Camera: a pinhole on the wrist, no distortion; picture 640 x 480 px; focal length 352.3 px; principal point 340.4 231.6 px. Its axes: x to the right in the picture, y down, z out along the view. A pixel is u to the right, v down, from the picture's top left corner.
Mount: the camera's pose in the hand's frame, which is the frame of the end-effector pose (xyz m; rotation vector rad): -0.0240 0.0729 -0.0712 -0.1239 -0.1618 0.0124
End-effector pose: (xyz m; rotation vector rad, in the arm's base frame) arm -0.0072 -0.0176 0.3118 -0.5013 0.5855 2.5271
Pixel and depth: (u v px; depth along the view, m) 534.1 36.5 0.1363
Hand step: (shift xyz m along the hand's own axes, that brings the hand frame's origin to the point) 0.0281 0.0163 0.0836
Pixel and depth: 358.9 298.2 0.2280
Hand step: -0.0491 0.1438 0.1487
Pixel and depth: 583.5 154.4 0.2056
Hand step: 0.0829 0.0565 0.1584
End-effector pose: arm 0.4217 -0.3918 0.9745 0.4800 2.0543 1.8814
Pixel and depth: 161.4 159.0 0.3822
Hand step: -0.2772 0.0371 0.2818
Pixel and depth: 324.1 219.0 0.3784
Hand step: -0.1023 0.1053 0.2982
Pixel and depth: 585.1 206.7 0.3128
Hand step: 0.1400 0.0940 0.2726
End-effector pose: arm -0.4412 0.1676 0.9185 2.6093 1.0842 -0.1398
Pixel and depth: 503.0 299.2 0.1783
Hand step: 0.0283 0.1304 0.1123
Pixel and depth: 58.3 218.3 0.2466
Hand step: -0.2587 0.0894 0.1399
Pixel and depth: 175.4 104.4 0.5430
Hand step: -0.3622 -0.0610 0.4442
